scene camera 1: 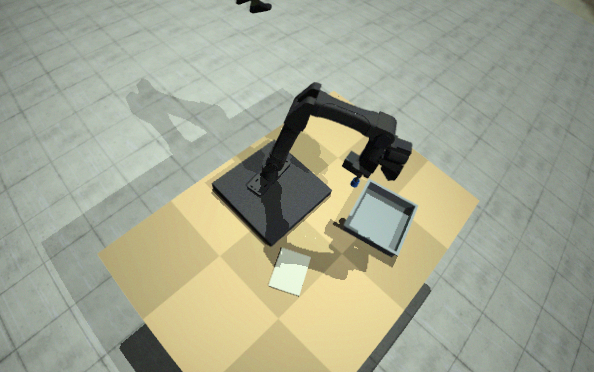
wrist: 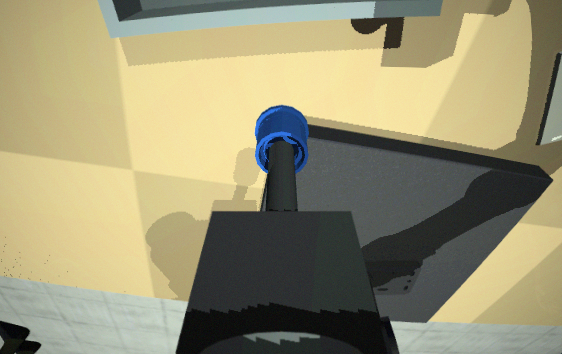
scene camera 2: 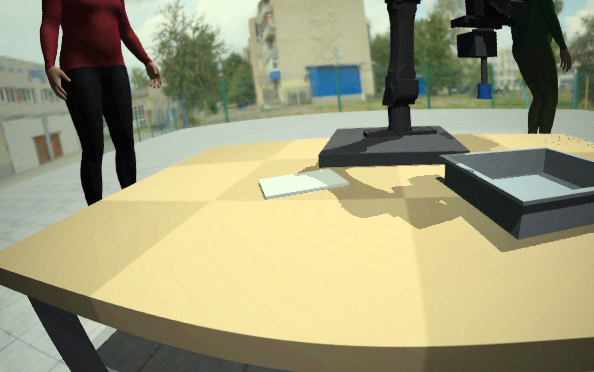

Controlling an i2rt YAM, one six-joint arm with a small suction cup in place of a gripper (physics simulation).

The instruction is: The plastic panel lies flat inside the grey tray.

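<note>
The pale, nearly white plastic panel lies flat on the table, outside the tray and near the black base plate; part of it is in shadow. Its edge part shows at the right of the wrist view. The grey tray stands open and empty on the table, to the right of the panel in both scene views. My blue suction cup hangs in the air, well above the table. Nothing is attached to it. The panel is well away from the cup.
The black base plate under the arm stands between the panel and the table's rear edge. The tray's raised walls stand close beside it. Arm shadows fall across the table. Two people stand beyond the table in scene view 2.
</note>
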